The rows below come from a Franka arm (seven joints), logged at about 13 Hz.
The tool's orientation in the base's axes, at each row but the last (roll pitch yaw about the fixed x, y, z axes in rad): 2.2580 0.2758 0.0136; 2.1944 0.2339 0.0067; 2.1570 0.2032 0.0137; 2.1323 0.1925 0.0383; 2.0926 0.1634 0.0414; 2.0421 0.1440 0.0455; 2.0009 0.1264 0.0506; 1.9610 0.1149 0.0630; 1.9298 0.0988 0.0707; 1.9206 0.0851 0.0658; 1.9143 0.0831 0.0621
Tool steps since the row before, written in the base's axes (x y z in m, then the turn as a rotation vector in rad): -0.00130 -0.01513 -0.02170 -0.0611 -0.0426 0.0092; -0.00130 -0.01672 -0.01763 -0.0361 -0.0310 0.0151; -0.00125 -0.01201 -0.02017 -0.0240 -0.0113 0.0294; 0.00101 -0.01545 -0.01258 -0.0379 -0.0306 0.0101; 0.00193 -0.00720 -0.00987 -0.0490 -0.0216 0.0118; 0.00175 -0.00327 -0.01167 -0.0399 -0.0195 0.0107; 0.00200 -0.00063 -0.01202 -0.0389 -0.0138 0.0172; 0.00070 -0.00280 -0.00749 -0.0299 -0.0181 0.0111; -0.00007 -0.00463 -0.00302 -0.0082 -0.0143 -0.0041; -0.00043 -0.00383 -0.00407 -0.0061 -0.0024 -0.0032; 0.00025 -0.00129 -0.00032 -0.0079 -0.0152 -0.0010
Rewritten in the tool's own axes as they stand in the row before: 0.00446 -0.00687 0.02519 -0.0618 0.0204 0.0373; 0.00271 -0.00443 0.02377 -0.0388 0.0231 0.0213; 0.00269 -0.01006 0.02108 -0.0296 0.0260 -0.0041; 0.00282 -0.00214 0.01963 -0.0403 0.0176 0.0234; 0.00321 -0.00459 0.01103 -0.0511 0.0128 0.0152; 0.00326 -0.00857 0.00812 -0.0419 0.0122 0.0136; 0.00347 -0.01031 0.00553 -0.0414 0.0159 0.0057; 0.00138 -0.00575 0.00543 -0.0320 0.0131 0.0121; -0.00010 -0.00123 0.00539 -0.0087 0.0001 0.0146; -0.00033 -0.00256 0.00497 -0.0060 -0.0028 0.0031; 0.00020 0.00015 0.00133 -0.0087 0.0033 0.0144
